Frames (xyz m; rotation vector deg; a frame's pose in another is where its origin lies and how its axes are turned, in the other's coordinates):
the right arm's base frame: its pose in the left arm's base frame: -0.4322 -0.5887 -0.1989 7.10 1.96 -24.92
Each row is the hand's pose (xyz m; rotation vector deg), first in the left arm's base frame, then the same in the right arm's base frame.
Working: the left arm's base frame: its pose in the right arm's base frame: 0.1338 0.7344 0.1253 -7.10 -1.96 24.92

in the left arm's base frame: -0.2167 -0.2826 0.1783 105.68 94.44 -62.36
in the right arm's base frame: 0.0449 0.4087 0.3367 76.36 103.37 -53.68
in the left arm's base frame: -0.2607 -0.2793 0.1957 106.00 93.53 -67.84
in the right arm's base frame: 0.0026 0.3951 0.3532 76.75 101.91 -58.86
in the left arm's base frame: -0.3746 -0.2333 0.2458 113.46 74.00 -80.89
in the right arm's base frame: -0.1229 0.3940 0.3963 86.93 84.17 -69.09
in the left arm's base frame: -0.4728 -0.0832 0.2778 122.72 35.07 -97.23
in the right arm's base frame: -0.2765 0.4911 0.4084 102.35 49.54 -81.22
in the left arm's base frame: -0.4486 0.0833 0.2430 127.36 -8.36 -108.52
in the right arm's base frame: -0.3221 0.6472 0.3528 114.83 11.19 -89.89
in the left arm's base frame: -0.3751 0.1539 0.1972 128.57 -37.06 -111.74
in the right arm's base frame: -0.2823 0.7366 0.2989 121.72 -13.92 -92.73
